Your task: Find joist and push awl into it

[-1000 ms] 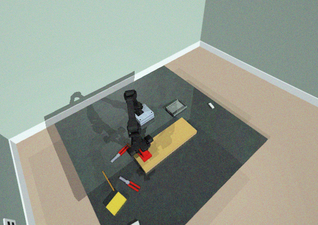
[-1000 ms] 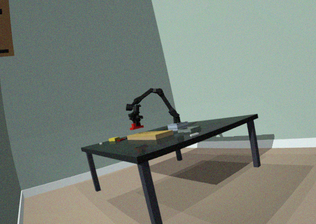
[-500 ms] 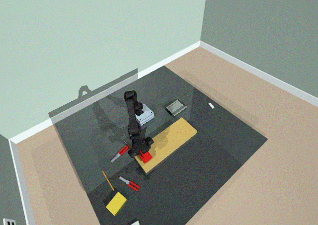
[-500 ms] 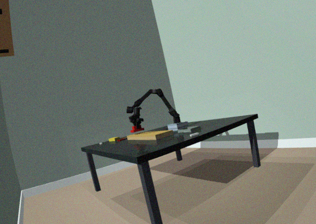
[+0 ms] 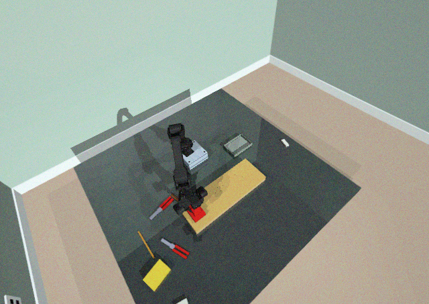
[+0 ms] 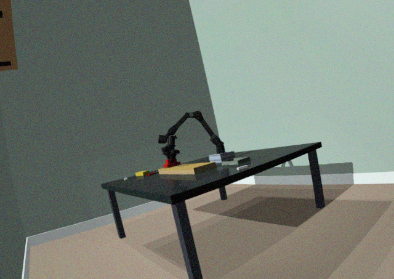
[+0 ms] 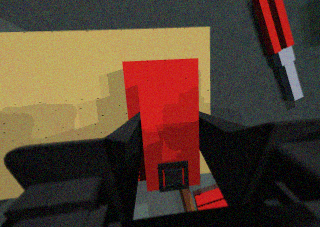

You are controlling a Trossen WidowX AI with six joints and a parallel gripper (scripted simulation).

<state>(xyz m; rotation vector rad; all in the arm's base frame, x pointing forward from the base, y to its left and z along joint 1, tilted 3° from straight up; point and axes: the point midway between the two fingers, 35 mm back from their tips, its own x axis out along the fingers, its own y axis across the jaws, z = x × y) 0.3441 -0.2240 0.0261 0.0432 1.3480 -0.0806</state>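
Right now the indicator window is 4 cm behind my gripper tip and 3 cm above it. From my gripper tip the other things lie so: brown-handled awl (20 cm behind, 3 cm to the right, 6 cm below); orange pencil (6 cm behind, 29 cm to the right, 7 cm below); red stud finder (2 cm behind, 2 cm above).
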